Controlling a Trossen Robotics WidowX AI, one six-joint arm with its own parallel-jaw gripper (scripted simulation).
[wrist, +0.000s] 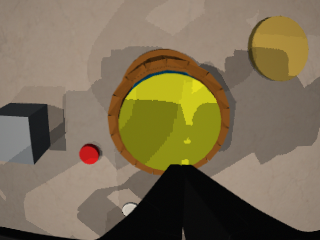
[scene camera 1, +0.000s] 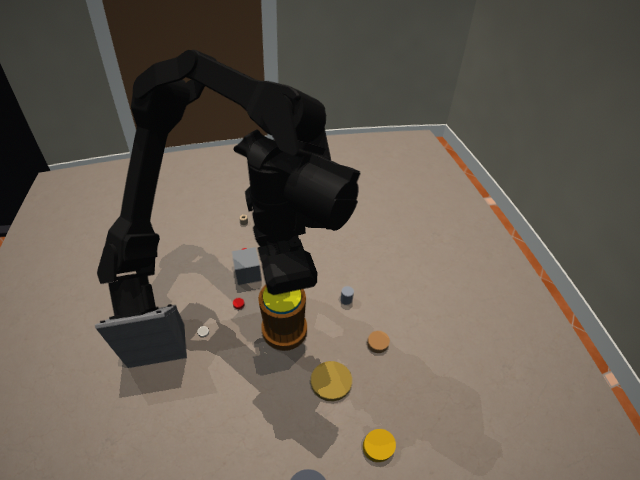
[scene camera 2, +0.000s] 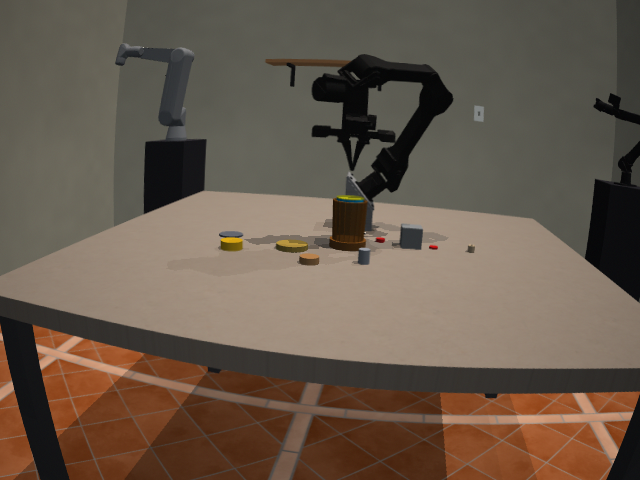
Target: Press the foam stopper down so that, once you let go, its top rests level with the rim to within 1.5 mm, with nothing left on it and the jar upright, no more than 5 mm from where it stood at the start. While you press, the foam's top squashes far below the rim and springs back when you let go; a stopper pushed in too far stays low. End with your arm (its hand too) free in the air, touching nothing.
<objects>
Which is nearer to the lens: the foam stopper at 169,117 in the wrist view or the olive disc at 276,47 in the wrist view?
The foam stopper.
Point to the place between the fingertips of my gripper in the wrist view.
At 179,175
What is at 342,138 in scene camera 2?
My gripper.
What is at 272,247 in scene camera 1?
My gripper.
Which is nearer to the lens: the foam stopper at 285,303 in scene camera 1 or the grey cube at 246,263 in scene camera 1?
The foam stopper.
</objects>
